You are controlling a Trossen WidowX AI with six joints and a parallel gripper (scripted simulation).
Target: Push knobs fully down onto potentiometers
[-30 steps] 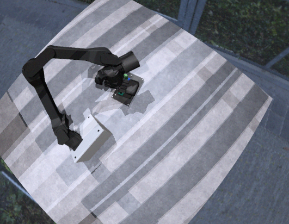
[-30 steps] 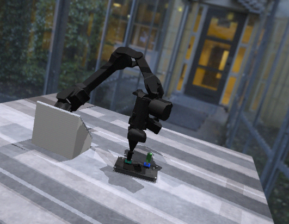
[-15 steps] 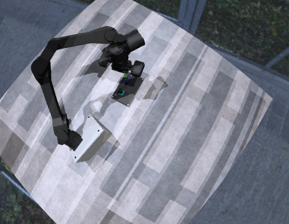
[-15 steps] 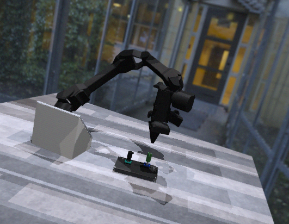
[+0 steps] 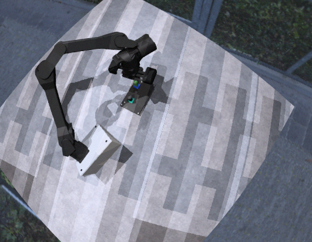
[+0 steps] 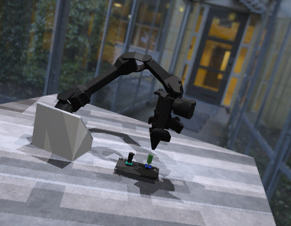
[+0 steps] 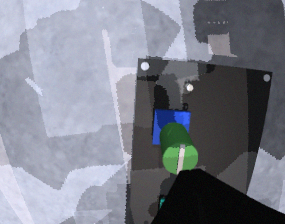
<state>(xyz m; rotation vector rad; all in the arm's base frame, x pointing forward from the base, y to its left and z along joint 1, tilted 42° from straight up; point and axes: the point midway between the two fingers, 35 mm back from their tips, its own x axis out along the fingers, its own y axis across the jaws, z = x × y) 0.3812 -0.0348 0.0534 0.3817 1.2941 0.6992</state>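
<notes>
Right now my gripper tip is 4 cm above the green knob.
</notes>
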